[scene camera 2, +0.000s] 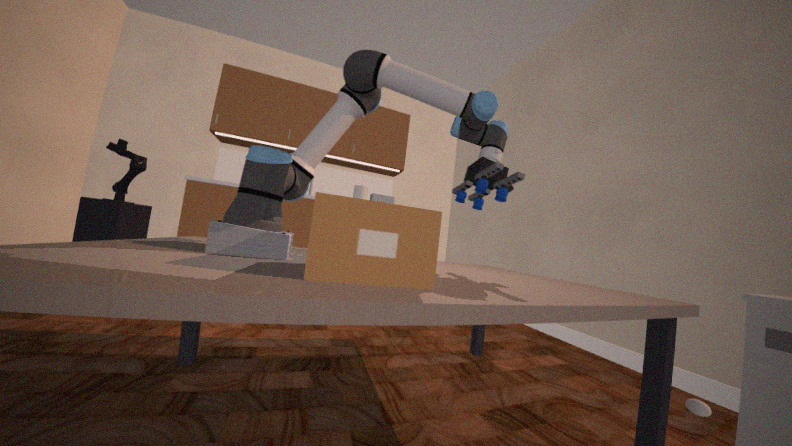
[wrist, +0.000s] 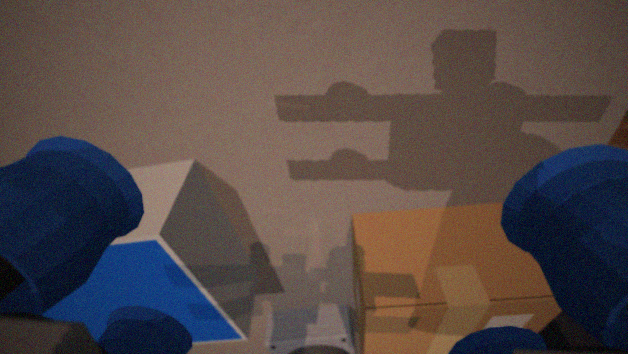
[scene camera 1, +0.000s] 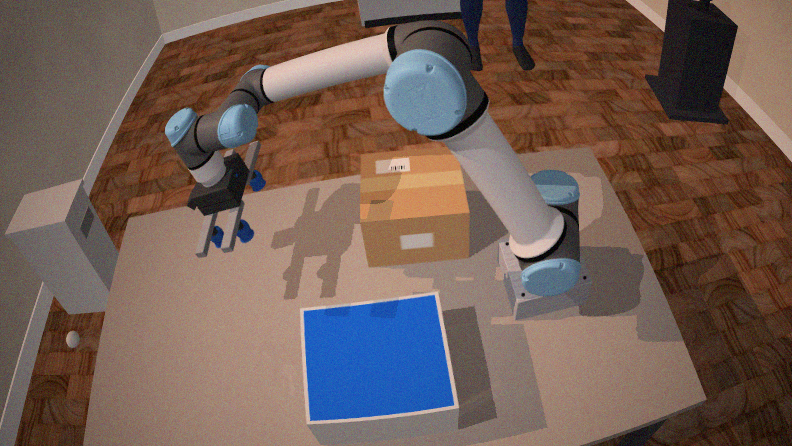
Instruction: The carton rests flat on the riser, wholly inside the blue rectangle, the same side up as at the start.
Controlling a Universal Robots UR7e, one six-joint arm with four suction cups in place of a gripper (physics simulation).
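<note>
A brown carton (scene camera 1: 382, 243) (scene camera 2: 332, 238) (wrist: 400, 235) stands upright on the table beside the arm's base, with a tape strip and barcode label on top and a white label on one side. The white riser (scene camera 1: 382, 431) (wrist: 167, 182) stands apart from it, its top almost filled by the blue rectangle (scene camera 1: 376, 360) (wrist: 135, 275); neither shows in scene camera 2's view. My gripper (scene camera 1: 235, 206) (scene camera 2: 481, 195) (wrist: 319, 260) hangs in the air off the carton's side, higher than its top. Its blue suction cups touch nothing, so it is open and empty.
The arm's base (scene camera 1: 545, 304) (scene camera 2: 249, 241) is on the table (scene camera 1: 193, 360) (scene camera 2: 554, 311) near the carton. A grey cabinet (scene camera 1: 60, 249) (scene camera 2: 767, 365) stands by the table's edge. A dark pedestal (scene camera 1: 695, 60) (scene camera 2: 110, 221) and a person's legs (scene camera 1: 471, 27) are farther off.
</note>
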